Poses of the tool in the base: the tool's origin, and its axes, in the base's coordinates. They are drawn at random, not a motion.
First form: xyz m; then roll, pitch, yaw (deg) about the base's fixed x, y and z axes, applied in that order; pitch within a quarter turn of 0, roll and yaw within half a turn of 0.
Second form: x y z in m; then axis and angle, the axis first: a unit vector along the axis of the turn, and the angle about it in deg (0 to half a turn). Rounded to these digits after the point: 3 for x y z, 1 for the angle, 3 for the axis.
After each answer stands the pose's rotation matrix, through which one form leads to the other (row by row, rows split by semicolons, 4 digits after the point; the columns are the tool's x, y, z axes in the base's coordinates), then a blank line. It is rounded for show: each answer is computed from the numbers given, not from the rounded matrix.
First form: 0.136 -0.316 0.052 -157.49 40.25 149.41
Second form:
0.136 -0.316 0.052 0.320 0.906 -0.277 147.8
-0.6570 0.6831 0.3190; 0.3884 0.6694 -0.6333; -0.6461 -0.2922 -0.7051

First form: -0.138 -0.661 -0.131 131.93 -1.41 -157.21
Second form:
-0.138 -0.661 -0.131 0.176 -0.900 -0.399 169.5
-0.9217 -0.2420 -0.3033; -0.3872 0.6231 0.6795; 0.0246 0.7437 -0.6680

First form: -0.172 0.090 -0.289 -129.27 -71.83 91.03
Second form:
-0.172 0.090 -0.289 -0.426 -0.891 -0.158 103.2
-0.0056 0.6197 -0.7849; 0.3118 0.7468 0.5874; 0.9501 -0.2414 -0.1974

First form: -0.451 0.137 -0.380 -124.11 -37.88 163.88
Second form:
-0.451 0.137 -0.380 0.036 -0.905 0.425 139.5
-0.7583 -0.3327 -0.5607; 0.2191 0.6799 -0.6998; 0.6140 -0.6535 -0.4426

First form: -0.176 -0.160 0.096 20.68 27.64 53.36
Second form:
-0.176 -0.160 0.096 0.103 0.591 0.800 58.4
0.5287 -0.6529 0.5424; 0.7108 0.6898 0.1375; -0.4639 0.3128 0.8288

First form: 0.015 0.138 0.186 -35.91 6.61 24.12
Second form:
0.015 0.138 0.186 -0.822 -0.028 0.568 44.7
0.9066 -0.3926 -0.1546; 0.4059 0.7116 0.5734; -0.1151 -0.5826 0.8046

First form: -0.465 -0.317 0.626 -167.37 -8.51 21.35
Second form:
-0.465 -0.317 0.626 -0.980 -0.193 -0.053 166.0
0.9211 0.3854 0.0549; 0.3601 -0.8971 0.2562; 0.1480 -0.2162 -0.9651

